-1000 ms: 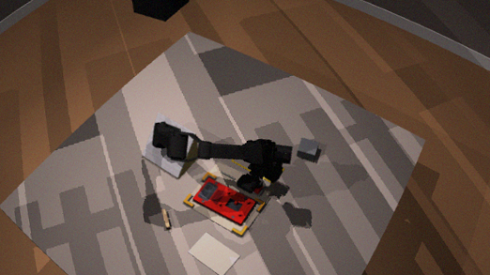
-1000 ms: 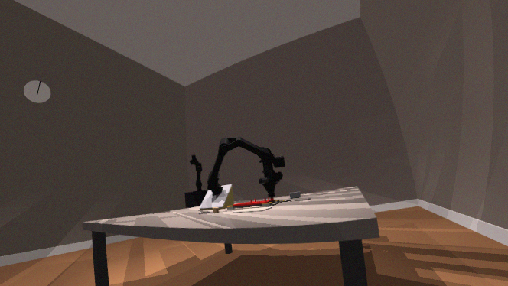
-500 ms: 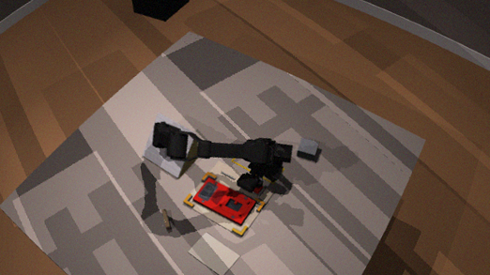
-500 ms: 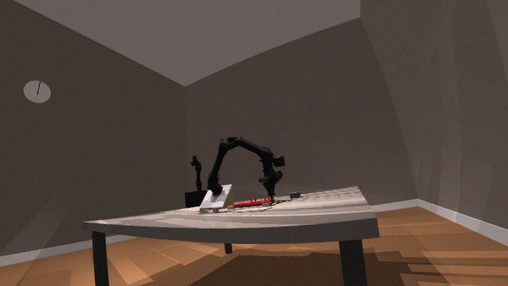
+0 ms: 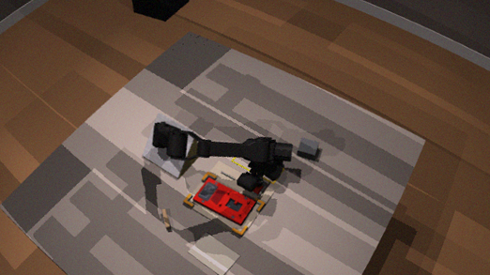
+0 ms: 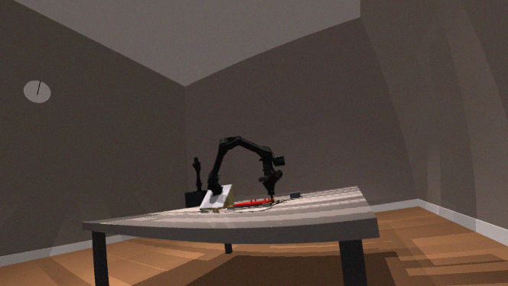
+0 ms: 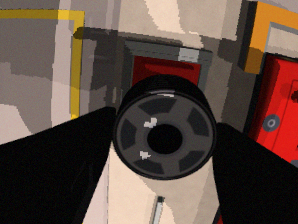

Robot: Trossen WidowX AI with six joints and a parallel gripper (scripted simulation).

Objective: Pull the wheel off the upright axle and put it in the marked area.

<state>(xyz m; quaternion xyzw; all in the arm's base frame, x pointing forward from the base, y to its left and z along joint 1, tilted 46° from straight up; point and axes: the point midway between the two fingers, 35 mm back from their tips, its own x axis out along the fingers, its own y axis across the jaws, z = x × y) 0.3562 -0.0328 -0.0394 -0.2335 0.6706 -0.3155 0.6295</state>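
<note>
The upright axle is 20 mm below my gripper tip. Also, from my gripper tip: wheel right at my gripper tip; then small wooden stick 280 mm to the right, 220 mm behind, 50 mm below; then small grey block 250 mm to the left, 90 mm ahead, 40 mm below.
</note>
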